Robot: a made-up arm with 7 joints. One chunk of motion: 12 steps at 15 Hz.
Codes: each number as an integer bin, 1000 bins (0 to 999) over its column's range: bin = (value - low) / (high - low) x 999, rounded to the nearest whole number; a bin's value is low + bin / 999 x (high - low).
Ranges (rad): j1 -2.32..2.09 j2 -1.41..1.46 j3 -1.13..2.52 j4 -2.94..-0.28 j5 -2.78..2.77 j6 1..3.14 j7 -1.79..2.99
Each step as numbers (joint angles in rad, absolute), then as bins.
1 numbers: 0.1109 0.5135 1.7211 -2.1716 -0.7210 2.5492 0.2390
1 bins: 551 670 780 289 371 723 424
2 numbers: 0.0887 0.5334 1.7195 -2.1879 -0.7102 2.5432 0.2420
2 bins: 546 676 780 282 373 720 425
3 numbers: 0.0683 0.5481 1.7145 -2.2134 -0.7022 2.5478 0.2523
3 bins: 541 682 779 273 374 723 427
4 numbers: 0.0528 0.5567 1.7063 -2.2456 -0.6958 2.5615 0.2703
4 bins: 538 685 776 261 375 729 431
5 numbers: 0.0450 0.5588 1.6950 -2.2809 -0.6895 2.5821 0.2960
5 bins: 536 685 773 248 376 739 436
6 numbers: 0.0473 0.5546 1.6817 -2.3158 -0.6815 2.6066 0.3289
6 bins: 536 684 770 234 378 750 443
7 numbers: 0.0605 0.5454 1.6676 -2.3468 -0.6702 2.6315 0.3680
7 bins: 539 681 766 223 380 762 451
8 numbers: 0.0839 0.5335 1.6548 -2.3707 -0.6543 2.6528 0.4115
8 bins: 545 677 762 214 383 772 460
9 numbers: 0.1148 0.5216 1.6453 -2.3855 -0.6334 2.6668 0.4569
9 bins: 552 672 760 208 386 778 470
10 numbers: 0.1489 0.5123 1.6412 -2.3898 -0.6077 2.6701 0.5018
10 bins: 559 669 758 207 391 780 479
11 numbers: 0.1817 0.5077 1.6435 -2.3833 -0.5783 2.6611 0.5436
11 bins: 567 668 759 209 396 775 488
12 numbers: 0.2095 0.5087 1.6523 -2.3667 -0.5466 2.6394 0.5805
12 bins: 573 668 762 215 402 765 495
